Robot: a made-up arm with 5 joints. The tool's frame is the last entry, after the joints. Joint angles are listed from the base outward.
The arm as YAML. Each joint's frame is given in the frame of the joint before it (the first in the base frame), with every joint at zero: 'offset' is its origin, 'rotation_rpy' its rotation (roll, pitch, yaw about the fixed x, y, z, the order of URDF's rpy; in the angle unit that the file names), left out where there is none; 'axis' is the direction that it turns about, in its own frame. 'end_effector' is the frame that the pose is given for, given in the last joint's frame.
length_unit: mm
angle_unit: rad
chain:
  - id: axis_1
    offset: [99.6, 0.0, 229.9]
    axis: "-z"
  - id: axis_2
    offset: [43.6, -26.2, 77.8]
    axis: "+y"
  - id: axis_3
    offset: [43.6, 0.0, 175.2]
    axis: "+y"
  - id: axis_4
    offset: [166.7, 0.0, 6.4]
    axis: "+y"
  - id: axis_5
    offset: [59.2, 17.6, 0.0]
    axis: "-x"
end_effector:
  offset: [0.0, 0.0, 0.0]
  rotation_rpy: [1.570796, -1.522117, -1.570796]
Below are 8 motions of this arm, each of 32 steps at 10 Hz.
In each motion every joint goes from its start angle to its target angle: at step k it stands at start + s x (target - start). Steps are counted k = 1, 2, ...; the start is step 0. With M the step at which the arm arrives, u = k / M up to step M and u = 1 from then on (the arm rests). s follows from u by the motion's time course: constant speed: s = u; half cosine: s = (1 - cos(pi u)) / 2; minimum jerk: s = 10 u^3 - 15 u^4 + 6 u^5.
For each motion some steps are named. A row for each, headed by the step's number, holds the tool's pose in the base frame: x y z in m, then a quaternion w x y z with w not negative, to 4 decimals.
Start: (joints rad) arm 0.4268 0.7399 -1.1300 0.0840 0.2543
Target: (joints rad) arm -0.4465 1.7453 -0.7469 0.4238 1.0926
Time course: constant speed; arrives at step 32
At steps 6, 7, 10, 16, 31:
6: 0.5161 -0.1211 0.4046 0.7125 -0.2157 -0.6667 0.0356
7: 0.5222 -0.1104 0.3890 0.7299 -0.2094 -0.6482 0.0560
10: 0.5349 -0.0762 0.3417 0.7752 -0.1895 -0.5901 0.1226
16: 0.5344 -0.0043 0.2477 0.8309 -0.1468 -0.4623 0.2729
31: 0.3992 0.1241 0.0492 0.7490 -0.0298 -0.0966 0.6549

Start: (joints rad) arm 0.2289 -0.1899 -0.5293 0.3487 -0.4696
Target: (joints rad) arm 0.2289 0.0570 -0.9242 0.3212 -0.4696
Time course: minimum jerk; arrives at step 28
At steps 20, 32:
20: 0.3392 -0.0647 0.6404 0.4667 0.1248 -0.8562 -0.1830
32: 0.3418 -0.0653 0.6421 0.4565 0.1257 -0.8625 -0.1789

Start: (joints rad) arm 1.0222 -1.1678 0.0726 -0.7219 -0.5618
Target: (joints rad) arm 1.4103 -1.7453 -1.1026 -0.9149 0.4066
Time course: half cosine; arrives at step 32
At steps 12, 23, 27, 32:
12: 0.0173 0.1593 0.5944 0.3071 0.3678 0.8342 -0.2730
23: 0.0152 0.3204 0.4144 0.6649 0.4184 0.4401 -0.4349
27: 0.0284 0.3366 0.3562 0.7376 0.3792 0.3372 -0.4455
32: 0.0358 0.3402 0.3279 0.7691 0.3535 0.2898 -0.4467

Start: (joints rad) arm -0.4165 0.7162 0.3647 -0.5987 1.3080
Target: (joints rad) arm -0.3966 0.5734 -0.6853 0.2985 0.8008
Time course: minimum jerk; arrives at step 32
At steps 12, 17, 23, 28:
12: 0.4403 0.1391 0.2846 0.6012 -0.1916 -0.5179 0.5776
17: 0.4652 0.1476 0.3429 0.6242 -0.1651 -0.5629 0.5160
23: 0.4735 0.1485 0.4126 0.6412 -0.1307 -0.6083 0.4491
28: 0.4710 0.1463 0.4415 0.6459 -0.1150 -0.6259 0.4218

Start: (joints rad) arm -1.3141 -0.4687 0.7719 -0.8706 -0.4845
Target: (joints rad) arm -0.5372 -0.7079 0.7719 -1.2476 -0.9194
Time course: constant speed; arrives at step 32
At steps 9, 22, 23, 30, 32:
9: 0.1982 0.1729 0.4878 0.3935 0.7027 -0.5862 0.0880
22: 0.2290 0.1159 0.5075 0.2857 0.6915 -0.6634 -0.0075
23: 0.2303 0.1113 0.5089 0.2763 0.6899 -0.6690 -0.0125
30: 0.2346 0.0793 0.5175 0.2079 0.6757 -0.7062 -0.0373
32: 0.2345 0.0704 0.5197 0.1879 0.6708 -0.7163 -0.0411

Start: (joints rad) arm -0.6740 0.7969 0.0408 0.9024 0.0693
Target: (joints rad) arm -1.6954 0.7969 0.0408 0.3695 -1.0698
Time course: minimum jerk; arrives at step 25
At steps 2, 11, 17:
2: 0.3431 0.1853 0.2210 0.9371 -0.0271 0.0788 0.3389
11: 0.2595 0.2749 0.2202 0.9477 0.0128 -0.0139 0.3187
17: 0.1313 0.3296 0.2222 0.9472 0.1218 -0.0472 0.2927

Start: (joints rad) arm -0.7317 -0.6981 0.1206 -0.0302 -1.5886
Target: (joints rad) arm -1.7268 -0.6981 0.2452 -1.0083 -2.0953
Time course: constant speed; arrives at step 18
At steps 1, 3, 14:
1: 0.2103 0.0989 0.6014 0.4001 0.8443 -0.3030 -0.1880
3: 0.1973 0.1087 0.6038 0.3656 0.8859 -0.2368 -0.1598
14: 0.1164 0.1259 0.6092 0.1440 0.9696 0.1942 -0.0387

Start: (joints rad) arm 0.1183 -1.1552 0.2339 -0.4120 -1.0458
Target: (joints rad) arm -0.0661 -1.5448 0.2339 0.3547 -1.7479
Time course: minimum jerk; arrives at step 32
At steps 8, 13, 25, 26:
8: 0.1016 -0.0088 0.6098 0.1111 0.5041 -0.8526 -0.0816
13: 0.0855 -0.0078 0.6023 0.1384 0.5824 -0.7928 -0.1146
25: 0.0452 -0.0115 0.5717 0.1917 0.7491 -0.5959 -0.2166
26: 0.0437 -0.0118 0.5701 0.1933 0.7545 -0.5869 -0.2212

